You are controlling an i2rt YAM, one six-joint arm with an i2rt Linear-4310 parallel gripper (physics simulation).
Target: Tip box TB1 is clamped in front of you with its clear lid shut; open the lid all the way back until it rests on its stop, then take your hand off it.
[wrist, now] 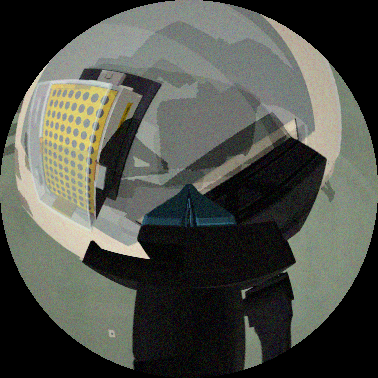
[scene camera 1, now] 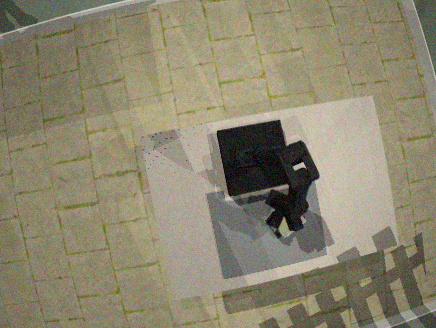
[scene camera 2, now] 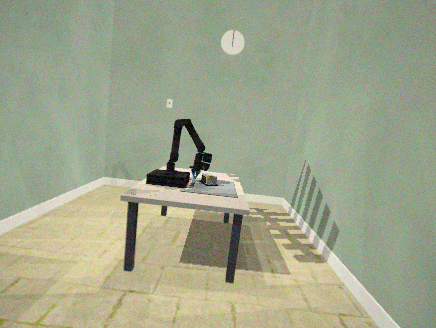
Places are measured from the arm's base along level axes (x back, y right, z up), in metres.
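Pixels of known places: gripper, fingertip midpoint: [wrist: 188, 188] [scene camera 1: 271, 197] [scene camera 2: 193, 179]; arm's base at its link origin: [scene camera 1: 259, 156] [scene camera 2: 170, 172].
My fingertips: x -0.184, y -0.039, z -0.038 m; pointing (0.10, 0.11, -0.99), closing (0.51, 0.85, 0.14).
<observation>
For each thing: its top centre in the pictures, then the offset to it from my fingertips. "*": a spot on its surface instead. Level surfaces: height alone.
- tip box at its top centre: [wrist: 48, 166] [scene camera 1: 290, 222] [scene camera 2: 209, 174] dx -0.114, dy -0.057, dz +0.048 m
- small pale tab at its top centre: [wrist: 99, 177] dx -0.073, dy -0.035, dz +0.035 m
- dark holder at a spot on its surface: [wrist: 142, 95] * dx -0.104, dy +0.016, dz -0.021 m
- grey-blue mat at its surface level: dz -0.029 m
- pale table at its surface level: dz -0.032 m
The tip box [scene camera 1: 284, 228] [scene camera 2: 210, 180] [wrist: 70, 145] stands on the mat, at the left in the wrist view. Its yellow rack with rows of grey holes shows through the clear lid [wrist: 35, 125], which is down over it. A small pale tab [wrist: 101, 176] sits on the near side. The box is in a dark holder [wrist: 142, 95]. My gripper [scene camera 2: 195, 178] [wrist: 188, 188] is shut, its blue fingertips together with nothing between them. It is apart from the box, between it and the black base. In scene camera 1 the arm hides the fingertips and part of the box.
The black base block [scene camera 1: 250, 165] [scene camera 2: 167, 178] [wrist: 270, 185] stands beside the grey-blue mat [scene camera 1: 235, 255] [scene camera 2: 222, 190] on the pale table [scene camera 1: 350, 150] [scene camera 2: 185, 200]. Shadows of the arm fall across the mat.
</observation>
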